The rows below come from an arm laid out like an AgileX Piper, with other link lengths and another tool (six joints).
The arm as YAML. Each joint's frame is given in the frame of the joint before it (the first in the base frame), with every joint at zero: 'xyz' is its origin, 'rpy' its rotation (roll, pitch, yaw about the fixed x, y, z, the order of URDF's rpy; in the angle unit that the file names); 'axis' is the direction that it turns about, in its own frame. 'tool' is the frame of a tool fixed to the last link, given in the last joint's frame.
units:
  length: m
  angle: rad
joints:
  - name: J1
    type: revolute
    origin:
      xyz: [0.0, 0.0, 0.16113]
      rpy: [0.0, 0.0, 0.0]
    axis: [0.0, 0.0, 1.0]
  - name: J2
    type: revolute
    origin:
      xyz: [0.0, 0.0, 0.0]
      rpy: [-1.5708, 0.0, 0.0]
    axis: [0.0, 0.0, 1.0]
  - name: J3
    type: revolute
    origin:
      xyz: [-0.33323, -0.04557, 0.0]
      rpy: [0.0, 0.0, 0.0]
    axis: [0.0, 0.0, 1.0]
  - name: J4
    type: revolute
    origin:
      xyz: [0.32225, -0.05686, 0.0]
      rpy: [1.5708, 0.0, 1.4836]
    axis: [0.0, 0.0, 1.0]
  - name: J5
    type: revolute
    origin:
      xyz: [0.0, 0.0, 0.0]
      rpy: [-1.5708, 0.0, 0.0]
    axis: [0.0, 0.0, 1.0]
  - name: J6
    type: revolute
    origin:
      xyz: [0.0, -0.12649, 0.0]
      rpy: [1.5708, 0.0, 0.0]
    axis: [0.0, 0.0, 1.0]
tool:
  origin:
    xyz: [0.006, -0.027, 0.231]
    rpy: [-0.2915, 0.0, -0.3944]
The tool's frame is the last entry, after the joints.
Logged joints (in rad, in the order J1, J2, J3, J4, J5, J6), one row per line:
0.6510, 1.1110, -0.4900, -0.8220, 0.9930, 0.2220
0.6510, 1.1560, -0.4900, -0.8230, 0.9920, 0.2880
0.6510, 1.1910, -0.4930, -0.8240, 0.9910, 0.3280
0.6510, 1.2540, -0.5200, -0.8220, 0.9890, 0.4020
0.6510, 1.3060, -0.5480, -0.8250, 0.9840, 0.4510
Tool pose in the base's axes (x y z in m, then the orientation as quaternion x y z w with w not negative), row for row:
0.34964, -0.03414, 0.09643, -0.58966, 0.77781, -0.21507, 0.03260
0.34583, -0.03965, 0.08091, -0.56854, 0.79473, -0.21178, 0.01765
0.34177, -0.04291, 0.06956, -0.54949, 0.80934, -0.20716, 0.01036
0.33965, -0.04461, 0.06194, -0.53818, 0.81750, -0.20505, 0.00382
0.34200, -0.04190, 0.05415, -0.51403, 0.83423, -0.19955, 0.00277
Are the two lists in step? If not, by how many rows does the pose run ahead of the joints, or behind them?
The pose runs 1 row behind the joints: the pose in row i belongs to the joints in row i - 1.
